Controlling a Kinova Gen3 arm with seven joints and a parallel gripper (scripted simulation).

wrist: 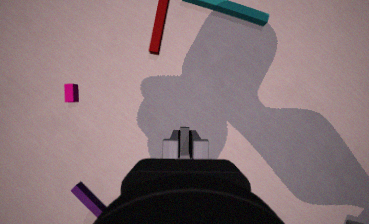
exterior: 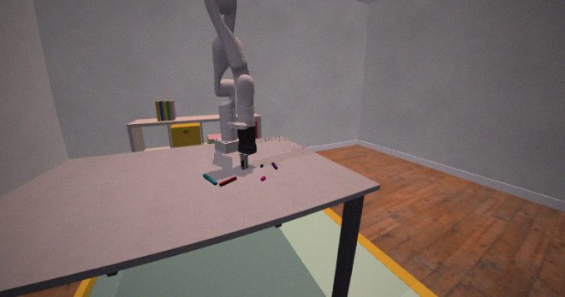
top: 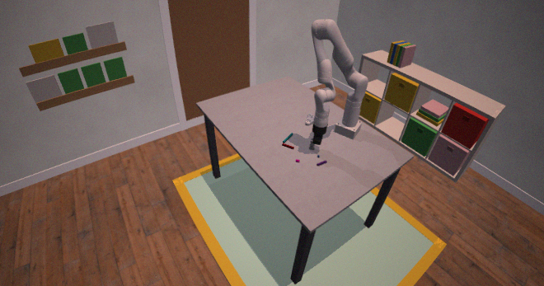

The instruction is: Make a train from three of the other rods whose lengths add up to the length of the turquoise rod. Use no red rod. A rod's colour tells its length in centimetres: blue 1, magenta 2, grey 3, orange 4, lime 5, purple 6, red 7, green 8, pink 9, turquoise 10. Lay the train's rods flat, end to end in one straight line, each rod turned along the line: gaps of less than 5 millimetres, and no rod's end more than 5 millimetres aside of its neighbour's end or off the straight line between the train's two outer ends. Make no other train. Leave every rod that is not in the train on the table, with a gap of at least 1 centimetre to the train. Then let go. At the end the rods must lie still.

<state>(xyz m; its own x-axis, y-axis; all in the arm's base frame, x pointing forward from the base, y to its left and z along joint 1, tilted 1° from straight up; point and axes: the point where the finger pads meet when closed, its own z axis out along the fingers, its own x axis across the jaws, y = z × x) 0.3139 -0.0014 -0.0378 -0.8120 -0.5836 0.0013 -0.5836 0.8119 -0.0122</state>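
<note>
Now: the blue rod 70 mm to the left of my hand, 20 mm below it and 20 mm ahead of it. Also, from my hand: grey rod: 20 mm below; then red rod: 100 mm ahead, 90 mm to the right, 20 mm below; then purple rod: 120 mm to the left, 40 mm ahead, 20 mm below.
</note>
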